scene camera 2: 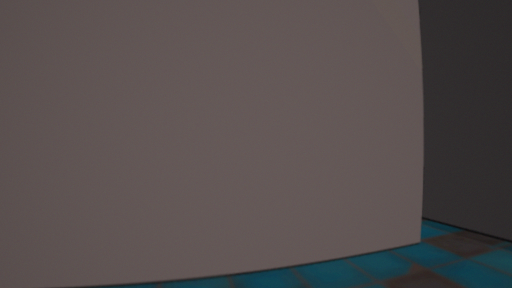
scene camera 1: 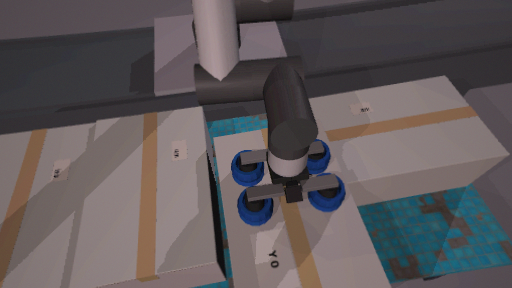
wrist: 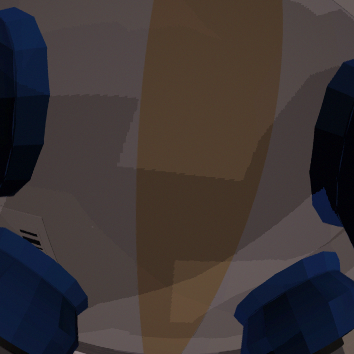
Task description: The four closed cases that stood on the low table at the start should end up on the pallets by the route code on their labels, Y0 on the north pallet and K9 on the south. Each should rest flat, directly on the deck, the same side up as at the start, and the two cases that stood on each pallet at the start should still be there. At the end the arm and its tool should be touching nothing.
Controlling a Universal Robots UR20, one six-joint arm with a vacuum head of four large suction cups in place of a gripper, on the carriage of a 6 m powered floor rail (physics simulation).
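Places are measured from the arm's base along level axes (x right, y ahead, z up), in millimetres.
Pixels of known places: end effector, tool point: (scene camera 1: pixel 285 186) (wrist: pixel 172 220).
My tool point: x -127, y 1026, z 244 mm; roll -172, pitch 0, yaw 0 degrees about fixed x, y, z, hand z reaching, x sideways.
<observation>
Behind a point stands the place of what it marks.
My suction gripper (scene camera 1: pixel 286 180) {x -127, y 1026, z 244 mm} (wrist: pixel 172 210) {x -127, y 1026, z 244 mm}, with four blue cups, is shut on the Y0 case (scene camera 1: pixel 335 245) {x -215, y 1224, z 260 mm} (wrist: pixel 90 140) {x -162, y 1065, z 258 mm}. The cups are on its pale top, either side of a brown tape strip. The case hangs level above a blue deck, between neighbouring cases; its near end runs out of scene camera 1's view. Its label (scene camera 1: pixel 270 250) {x -42, y 1208, z 261 mm} reads Y0. Two cases (scene camera 1: pixel 45 220) {x 585, y 988, z 216 mm} (scene camera 1: pixel 115 200) {x 390, y 968, z 227 mm} stand side by side to the left, and a third case (scene camera 1: pixel 410 145) {x -590, y 930, z 202 mm} lies crosswise to the right. Their small barcode labels show no readable route code. The held case's underside is hidden.
Blue, brown-patched pallet deck (scene camera 1: pixel 425 235) (scene camera 2: pixel 390 260) shows at the right front. A large pale case side (scene camera 2: pixel 200 150) {x 243, y 1204, z 22 mm} fills most of scene camera 2, beside a dark surface (scene camera 2: pixel 470 100) {x 66, y 1211, z 56 mm}. The dark floor rail (scene camera 1: pixel 400 40) and pale carriage (scene camera 1: pixel 172 55) {x 255, y 47, z 0 mm} are behind.
</observation>
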